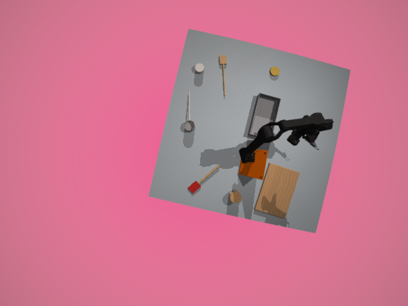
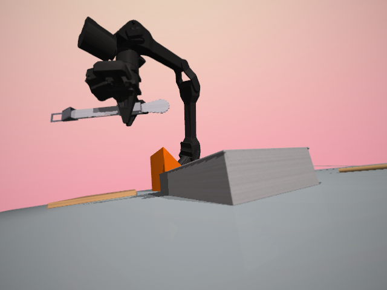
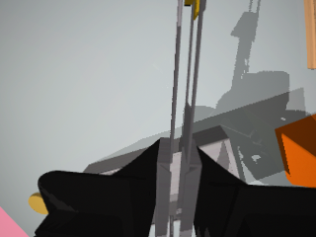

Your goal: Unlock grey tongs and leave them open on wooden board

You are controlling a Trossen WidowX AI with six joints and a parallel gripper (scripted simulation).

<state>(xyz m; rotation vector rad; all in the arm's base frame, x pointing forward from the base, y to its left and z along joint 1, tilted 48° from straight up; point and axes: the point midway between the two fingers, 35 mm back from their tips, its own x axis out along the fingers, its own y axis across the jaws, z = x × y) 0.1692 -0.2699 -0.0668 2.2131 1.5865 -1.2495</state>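
My gripper tip is now 41 cm past the wooden board, 17 cm above it and 1 cm to the left of it. From my gripper tip the other things lie so: yellow disc (47 cm ahead, 17 cm below, 8 cm to the left); then yellow lock tab (7 cm to the right, 5 cm behind, 4 cm above); then grey roasting tin (15 cm below, 14 cm to the left, 12 cm ahead).
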